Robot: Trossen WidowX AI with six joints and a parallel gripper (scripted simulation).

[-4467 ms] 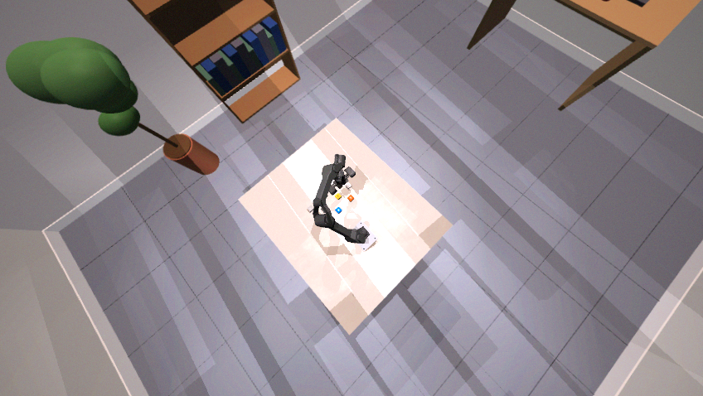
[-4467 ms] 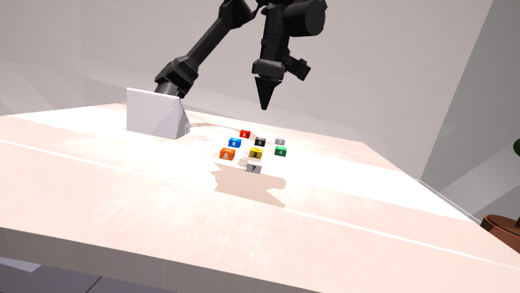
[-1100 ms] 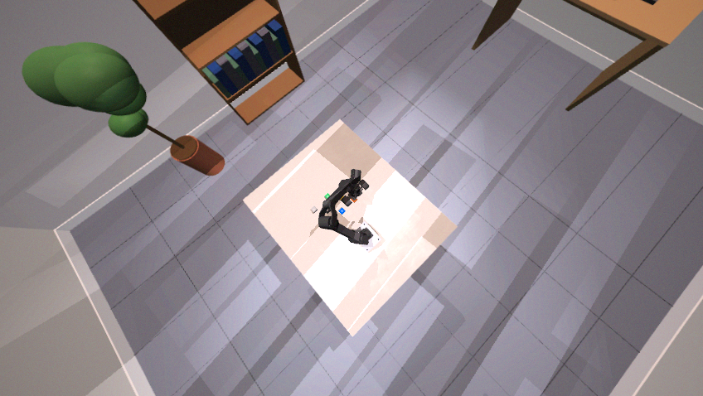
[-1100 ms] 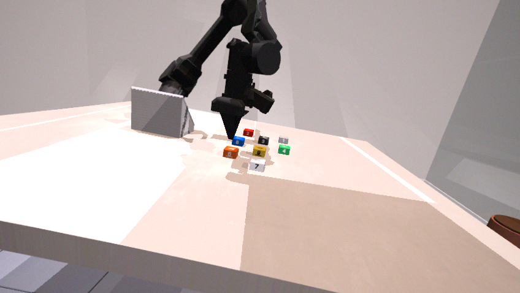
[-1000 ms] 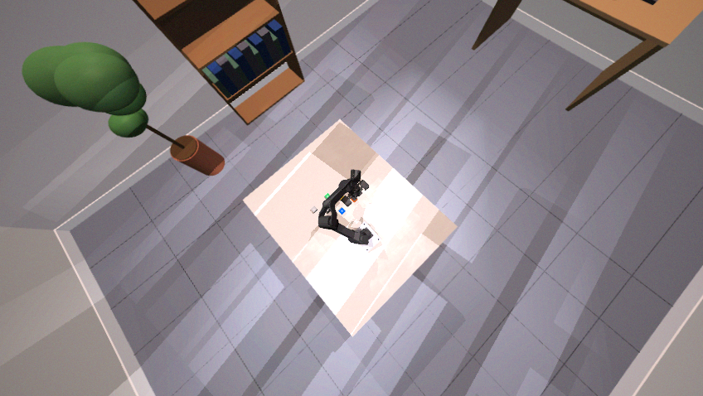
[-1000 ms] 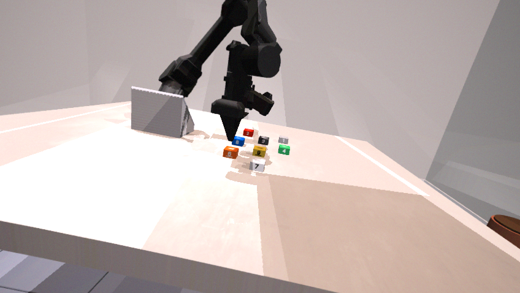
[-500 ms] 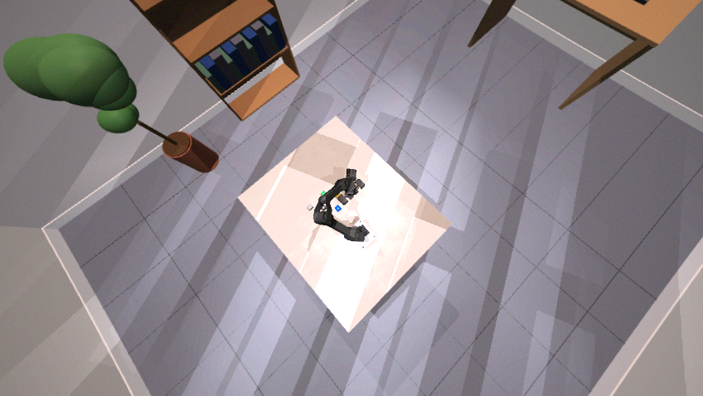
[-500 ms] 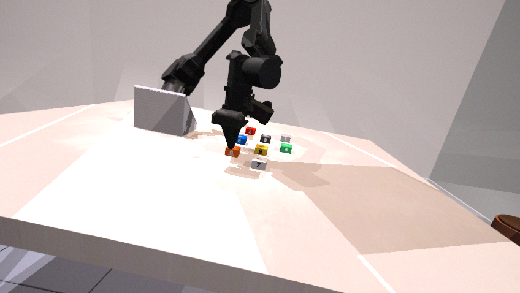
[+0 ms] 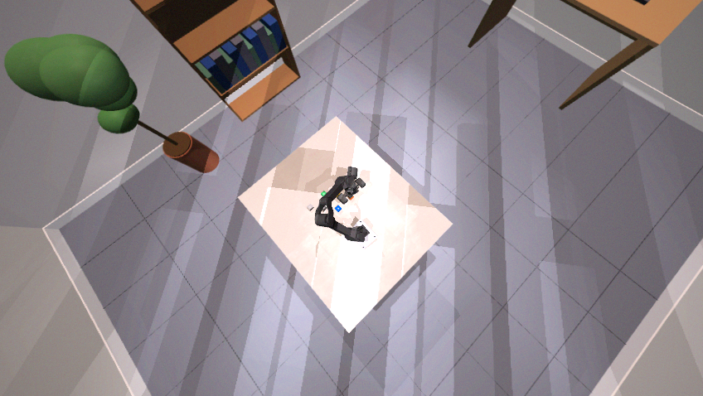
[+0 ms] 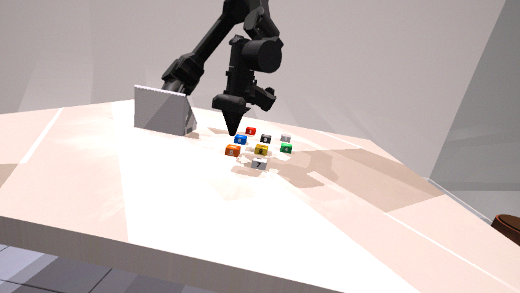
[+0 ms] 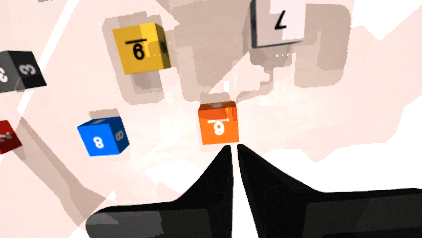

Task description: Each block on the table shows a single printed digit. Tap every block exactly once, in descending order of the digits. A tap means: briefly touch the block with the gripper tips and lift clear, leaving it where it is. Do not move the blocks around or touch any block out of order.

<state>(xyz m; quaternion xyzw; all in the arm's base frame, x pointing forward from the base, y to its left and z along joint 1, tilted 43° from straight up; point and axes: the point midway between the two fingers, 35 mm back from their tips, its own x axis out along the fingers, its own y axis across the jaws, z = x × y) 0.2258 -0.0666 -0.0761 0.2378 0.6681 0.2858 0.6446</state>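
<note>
My gripper tip is 40 mm above the orange block and 10 mm to the right of it. From my gripper tip the other things lie so: yellow 9 block (70 mm to the left, 70 mm ahead, 40 mm below); blue 8 block (120 mm to the left, 40 mm below, 10 mm behind); white 7 block (80 mm ahead, 40 mm below, 30 mm to the right).
</note>
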